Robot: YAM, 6 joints.
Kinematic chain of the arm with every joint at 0, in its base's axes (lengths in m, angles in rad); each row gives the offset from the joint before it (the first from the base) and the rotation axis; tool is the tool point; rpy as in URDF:
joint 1: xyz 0 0 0.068 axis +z
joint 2: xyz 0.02 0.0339 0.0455 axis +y
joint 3: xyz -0.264 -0.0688 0 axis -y
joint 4: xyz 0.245 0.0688 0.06 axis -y
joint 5: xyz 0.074 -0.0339 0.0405 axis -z
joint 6: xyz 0.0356 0 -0.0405 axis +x
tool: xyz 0 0 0 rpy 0 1.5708 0
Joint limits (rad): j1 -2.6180..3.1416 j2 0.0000..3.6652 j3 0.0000..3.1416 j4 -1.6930..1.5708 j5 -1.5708..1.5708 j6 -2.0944..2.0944
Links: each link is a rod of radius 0.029 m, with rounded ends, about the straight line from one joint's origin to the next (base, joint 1, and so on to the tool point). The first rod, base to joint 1, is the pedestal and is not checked.
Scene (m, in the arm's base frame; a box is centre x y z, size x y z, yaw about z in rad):
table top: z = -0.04
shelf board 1: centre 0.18 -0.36 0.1 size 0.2 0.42 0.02 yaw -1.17
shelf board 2: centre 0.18 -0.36 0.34 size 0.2 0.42 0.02 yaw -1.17
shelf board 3: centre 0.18 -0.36 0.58 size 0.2 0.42 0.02 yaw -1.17
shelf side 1: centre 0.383 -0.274 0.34 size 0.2 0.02 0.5 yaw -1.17
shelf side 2: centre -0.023 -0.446 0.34 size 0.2 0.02 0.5 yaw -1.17
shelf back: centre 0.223 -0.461 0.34 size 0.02 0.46 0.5 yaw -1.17
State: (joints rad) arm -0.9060 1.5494 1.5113 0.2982 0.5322 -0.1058
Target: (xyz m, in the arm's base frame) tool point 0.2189 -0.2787 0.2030
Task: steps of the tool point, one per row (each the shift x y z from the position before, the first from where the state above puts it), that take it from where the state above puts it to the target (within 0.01 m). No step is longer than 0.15 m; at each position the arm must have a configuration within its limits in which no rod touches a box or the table.
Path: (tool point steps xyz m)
1: -0.0168 0.0600 0.0109
2: -0.0235 0.0543 -0.0002
3: -0.0279 0.0466 -0.0107
4: 0.0306 -0.0178 -0.1273
5: -0.0125 0.0151 -0.1247
6: 0.0244 -0.0412 0.0101
7: 0.0206 -0.0474 0.0001
8: 0.0145 -0.0518 -0.0102

